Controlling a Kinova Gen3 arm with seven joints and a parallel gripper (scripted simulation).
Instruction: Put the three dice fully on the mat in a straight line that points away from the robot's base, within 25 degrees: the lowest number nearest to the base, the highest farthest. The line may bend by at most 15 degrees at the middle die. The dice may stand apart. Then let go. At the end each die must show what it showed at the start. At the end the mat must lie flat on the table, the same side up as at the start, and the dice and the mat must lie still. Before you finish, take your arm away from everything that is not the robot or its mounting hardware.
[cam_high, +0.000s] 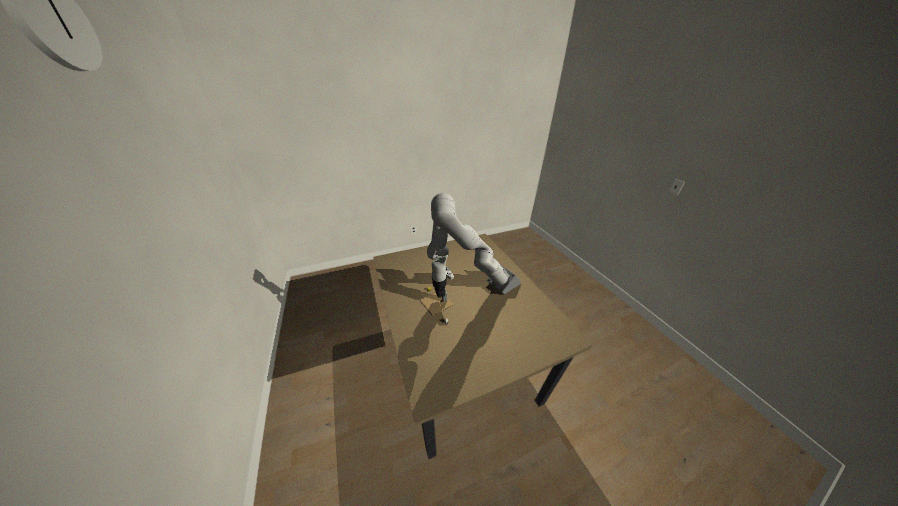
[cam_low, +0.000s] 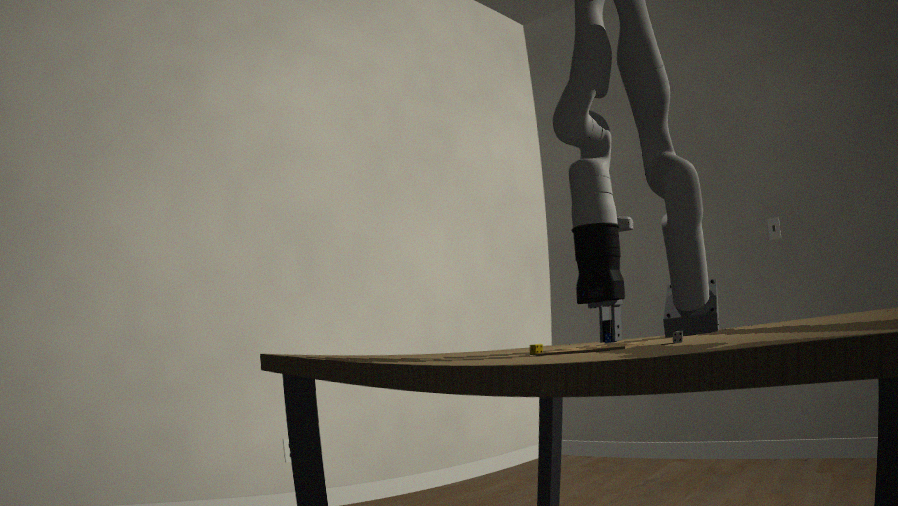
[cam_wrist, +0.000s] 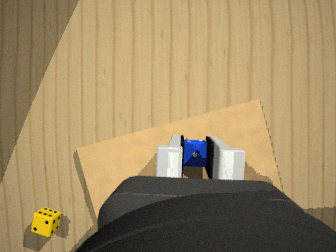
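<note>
Now: hand 1 cm above the blue die. From my hand the other things lie so: white die 5 cm ahead, 15 cm to the left, 2 cm below; tan mat 5 cm ahead, 3 cm below; yellow die 5 cm ahead, 12 cm to the right, 2 cm below.
</note>
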